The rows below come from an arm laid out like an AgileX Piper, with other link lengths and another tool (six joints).
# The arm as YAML. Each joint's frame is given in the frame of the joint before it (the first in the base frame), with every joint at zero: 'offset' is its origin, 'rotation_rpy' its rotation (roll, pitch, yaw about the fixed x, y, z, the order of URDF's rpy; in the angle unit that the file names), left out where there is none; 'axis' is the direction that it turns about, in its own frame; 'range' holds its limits. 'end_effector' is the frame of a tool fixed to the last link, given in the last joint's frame.
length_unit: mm
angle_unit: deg
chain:
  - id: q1
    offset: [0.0, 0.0, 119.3]
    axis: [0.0, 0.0, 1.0]
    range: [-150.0, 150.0]
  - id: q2
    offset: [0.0, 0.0, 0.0]
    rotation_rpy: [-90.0, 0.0, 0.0]
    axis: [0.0, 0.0, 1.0]
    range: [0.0, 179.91]
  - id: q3
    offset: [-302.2, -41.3, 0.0]
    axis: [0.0, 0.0, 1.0]
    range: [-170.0, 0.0]
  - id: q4
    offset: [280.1, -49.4, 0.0]
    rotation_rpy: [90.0, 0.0, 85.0]
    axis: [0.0, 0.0, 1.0]
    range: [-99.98, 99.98]
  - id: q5
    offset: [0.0, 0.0, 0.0]
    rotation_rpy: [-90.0, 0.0, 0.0]
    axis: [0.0, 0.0, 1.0]
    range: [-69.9, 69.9]
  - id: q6
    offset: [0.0, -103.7, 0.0]
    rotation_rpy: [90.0, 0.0, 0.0]
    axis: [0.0, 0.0, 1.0]
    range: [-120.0, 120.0]
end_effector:
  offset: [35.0, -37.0, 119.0]
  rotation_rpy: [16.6, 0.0, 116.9]
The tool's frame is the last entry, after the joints.
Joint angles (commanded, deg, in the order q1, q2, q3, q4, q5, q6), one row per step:
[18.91, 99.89, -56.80, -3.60, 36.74, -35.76]
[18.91, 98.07, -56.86, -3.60, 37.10, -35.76]
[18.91, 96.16, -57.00, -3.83, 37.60, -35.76]
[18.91, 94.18, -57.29, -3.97, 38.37, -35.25]
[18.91, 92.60, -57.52, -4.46, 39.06, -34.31]
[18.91, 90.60, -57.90, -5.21, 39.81, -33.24]
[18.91, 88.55, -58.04, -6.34, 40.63, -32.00]
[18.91, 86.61, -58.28, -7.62, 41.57, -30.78]
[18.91, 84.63, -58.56, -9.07, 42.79, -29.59]
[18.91, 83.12, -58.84, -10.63, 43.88, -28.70]
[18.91, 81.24, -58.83, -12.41, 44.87, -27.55]
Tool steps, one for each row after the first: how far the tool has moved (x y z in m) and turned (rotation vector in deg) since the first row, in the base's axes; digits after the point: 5 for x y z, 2 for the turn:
[0.00128, 0.00037, 0.01221, 0.48, -1.44, -0.02]
[0.00256, 0.00012, 0.02553, 0.79, -2.98, 0.09]
[0.00283, -0.00027, 0.03962, 1.29, -4.41, -0.36]
[0.00248, -0.00174, 0.05092, 1.53, -5.56, -1.03]
[0.00275, -0.00373, 0.06604, 1.79, -7.26, -1.71]
[0.00139, -0.00734, 0.08024, 1.71, -8.83, -2.38]
[-0.00012, -0.01154, 0.09426, 1.46, -10.35, -3.02]
[-0.00259, -0.01676, 0.10854, 0.97, -11.76, -3.64]
[-0.00443, -0.02216, 0.12017, 0.16, -12.93, -3.97]
[-0.00771, -0.02869, 0.13267, -0.67, -14.36, -4.51]

